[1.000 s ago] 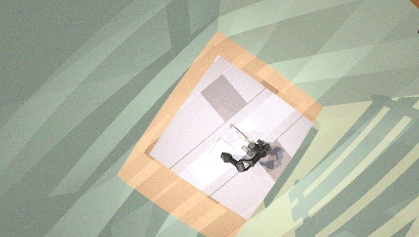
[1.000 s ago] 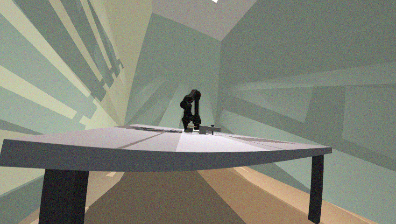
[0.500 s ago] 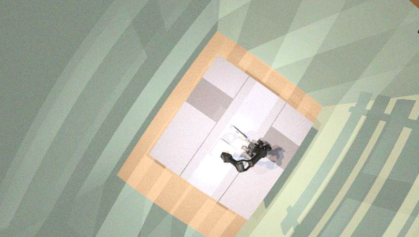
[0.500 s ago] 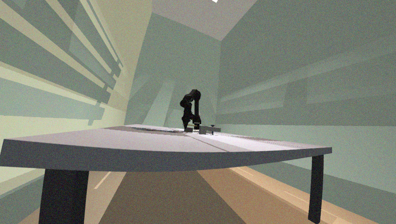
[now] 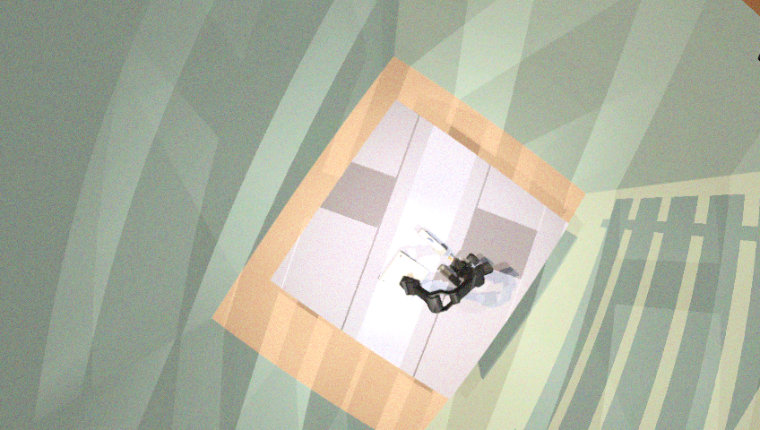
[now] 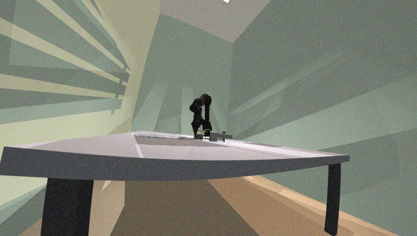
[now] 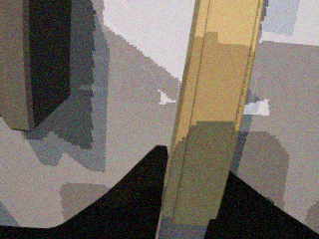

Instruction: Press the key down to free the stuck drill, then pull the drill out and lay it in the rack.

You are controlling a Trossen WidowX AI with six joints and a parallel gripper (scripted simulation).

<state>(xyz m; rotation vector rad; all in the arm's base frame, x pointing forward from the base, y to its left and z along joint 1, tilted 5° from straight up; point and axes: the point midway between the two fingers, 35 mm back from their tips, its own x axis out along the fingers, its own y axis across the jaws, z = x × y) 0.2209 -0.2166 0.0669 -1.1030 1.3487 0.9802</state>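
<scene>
Right now the drill is 40 mm to the left of my gripper tip, 30 mm above it and 10 mm ahead of it. From my gripper tip the other things lie so: dark block (60 mm to the left, 60 mm behind, 20 mm below); then key (230 mm to the left, 50 mm ahead, 20 mm above).
</scene>
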